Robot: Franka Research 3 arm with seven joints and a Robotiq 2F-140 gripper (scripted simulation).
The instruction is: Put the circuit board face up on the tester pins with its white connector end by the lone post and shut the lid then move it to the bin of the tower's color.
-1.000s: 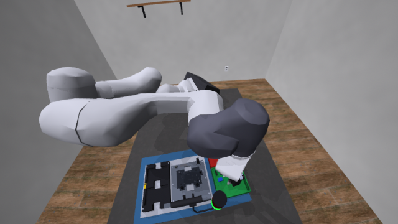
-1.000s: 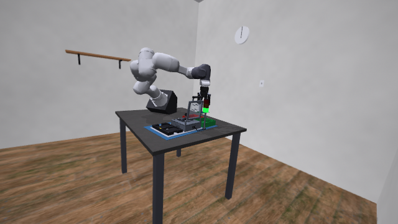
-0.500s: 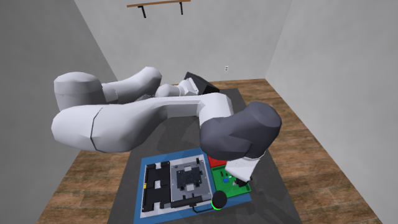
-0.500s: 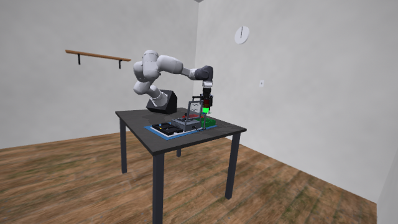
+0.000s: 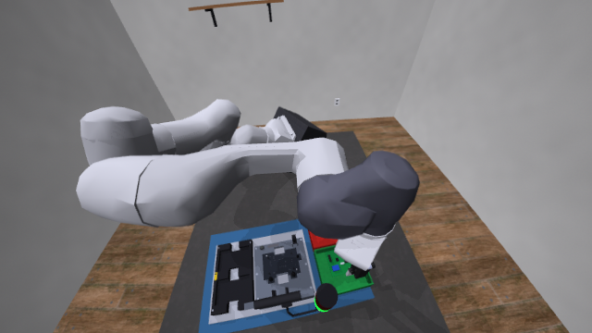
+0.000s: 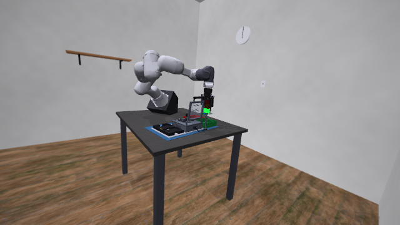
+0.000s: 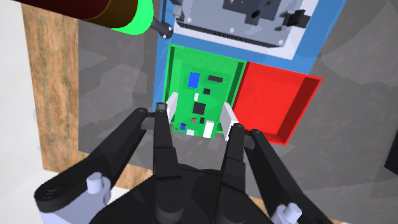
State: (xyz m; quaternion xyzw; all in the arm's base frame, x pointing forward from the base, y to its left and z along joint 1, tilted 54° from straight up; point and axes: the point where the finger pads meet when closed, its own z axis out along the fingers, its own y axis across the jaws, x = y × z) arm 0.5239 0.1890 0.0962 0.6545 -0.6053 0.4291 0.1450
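Now: hand 20 mm above the green circuit board. The rest, counted from my hand: latch hook (120 mm behind, 130 mm to the right, 50 mm below); green bin (120 mm below); red bin (150 mm behind, 20 mm to the left, 120 mm below).
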